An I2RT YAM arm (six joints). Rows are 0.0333 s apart.
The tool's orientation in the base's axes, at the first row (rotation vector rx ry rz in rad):
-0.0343, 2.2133, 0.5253
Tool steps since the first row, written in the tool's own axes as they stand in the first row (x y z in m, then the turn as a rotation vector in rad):
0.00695, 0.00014, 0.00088, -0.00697, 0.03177, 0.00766
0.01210, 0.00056, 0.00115, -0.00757, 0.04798, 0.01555
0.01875, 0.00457, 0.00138, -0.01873, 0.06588, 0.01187
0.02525, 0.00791, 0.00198, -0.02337, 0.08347, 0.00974
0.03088, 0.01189, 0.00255, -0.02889, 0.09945, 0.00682
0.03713, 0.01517, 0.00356, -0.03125, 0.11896, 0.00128
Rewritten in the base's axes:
-0.00388, 0.00152, -0.00563, 0.00379, 0.03083, 0.01231
-0.00710, 0.00279, -0.00948, 0.00674, 0.04853, 0.01416
-0.01203, 0.00754, -0.01314, 0.00767, 0.06175, 0.03097
-0.01647, 0.01180, -0.01714, 0.00558, 0.07628, 0.04194
-0.02049, 0.01650, -0.02024, 0.00381, 0.08889, 0.05343
-0.02444, 0.02083, -0.02429, -0.00264, 0.10421, 0.06529

